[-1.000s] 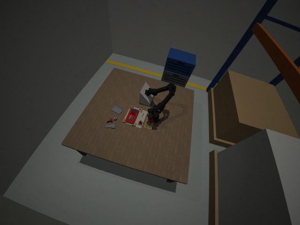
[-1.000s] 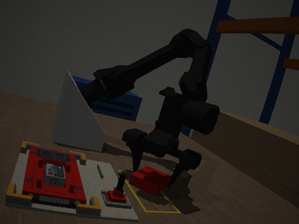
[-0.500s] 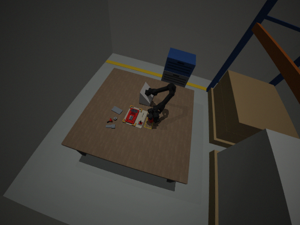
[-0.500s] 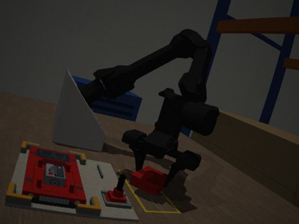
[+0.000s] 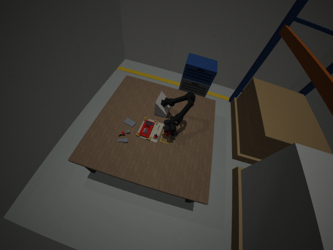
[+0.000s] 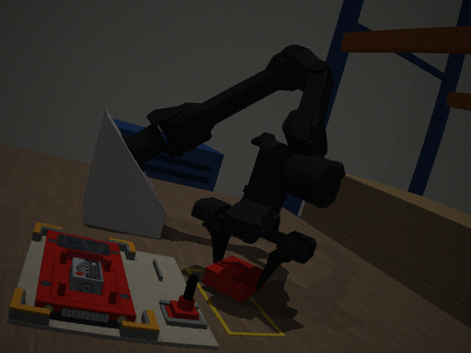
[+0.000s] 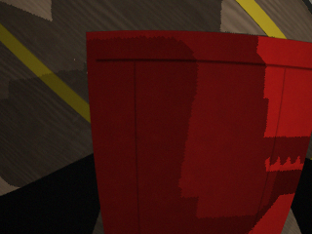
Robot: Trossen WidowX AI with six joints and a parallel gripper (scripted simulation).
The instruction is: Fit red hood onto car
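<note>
Now: gripper tip 6 cm short of the grey engine block, 24 cm to the left of it and 1 cm below it. From my gripper tip the other things lie so: red hood (1 cm above); white jig plate (2 cm ahead, 21 cm to the right, 1 cm below).
</note>
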